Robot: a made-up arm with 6 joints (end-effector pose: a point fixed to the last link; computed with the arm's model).
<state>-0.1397 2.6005 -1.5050 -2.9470 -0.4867 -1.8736</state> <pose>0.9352 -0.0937 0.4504 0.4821 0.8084 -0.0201</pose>
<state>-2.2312 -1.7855 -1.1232 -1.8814 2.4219 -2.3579</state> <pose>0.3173 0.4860 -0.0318 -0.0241 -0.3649 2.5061</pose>
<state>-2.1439 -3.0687 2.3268 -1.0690 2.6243 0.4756</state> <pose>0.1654 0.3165 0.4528 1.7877 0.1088 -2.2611</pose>
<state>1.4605 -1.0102 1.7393 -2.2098 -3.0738 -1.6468</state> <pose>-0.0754 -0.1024 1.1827 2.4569 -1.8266 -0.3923</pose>
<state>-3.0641 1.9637 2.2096 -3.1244 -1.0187 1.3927</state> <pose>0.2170 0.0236 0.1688 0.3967 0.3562 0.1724</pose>
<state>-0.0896 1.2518 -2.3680 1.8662 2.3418 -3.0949</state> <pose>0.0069 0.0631 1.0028 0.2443 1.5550 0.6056</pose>
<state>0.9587 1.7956 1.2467 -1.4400 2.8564 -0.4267</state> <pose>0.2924 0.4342 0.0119 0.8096 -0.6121 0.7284</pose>
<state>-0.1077 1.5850 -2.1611 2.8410 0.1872 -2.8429</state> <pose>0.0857 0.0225 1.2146 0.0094 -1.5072 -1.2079</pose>
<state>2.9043 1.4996 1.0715 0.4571 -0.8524 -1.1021</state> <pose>-0.8814 0.2954 0.0459 -1.0794 -1.6380 1.1101</pose>
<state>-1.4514 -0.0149 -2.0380 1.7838 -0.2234 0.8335</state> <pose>-0.1281 0.7026 0.7527 -1.6365 -0.7189 1.0285</pose>
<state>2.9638 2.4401 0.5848 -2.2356 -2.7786 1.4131</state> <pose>-0.3204 0.0061 -0.2873 0.0757 -0.3925 -0.8127</pose>
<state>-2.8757 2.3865 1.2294 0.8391 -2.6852 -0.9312</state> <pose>-0.1694 0.0770 -0.2525 -0.0065 -1.4709 0.6491</pose>
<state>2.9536 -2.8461 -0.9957 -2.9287 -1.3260 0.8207</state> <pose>-0.1604 0.0124 -0.5089 -0.0320 1.7518 -0.5327</pose>
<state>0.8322 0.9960 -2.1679 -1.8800 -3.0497 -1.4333</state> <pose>-0.0854 0.0074 1.0555 -0.9604 0.7573 0.5366</pose>
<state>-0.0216 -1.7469 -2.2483 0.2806 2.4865 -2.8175</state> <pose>-0.1804 -0.0339 0.1009 -0.8310 -0.8792 2.1580</pose>
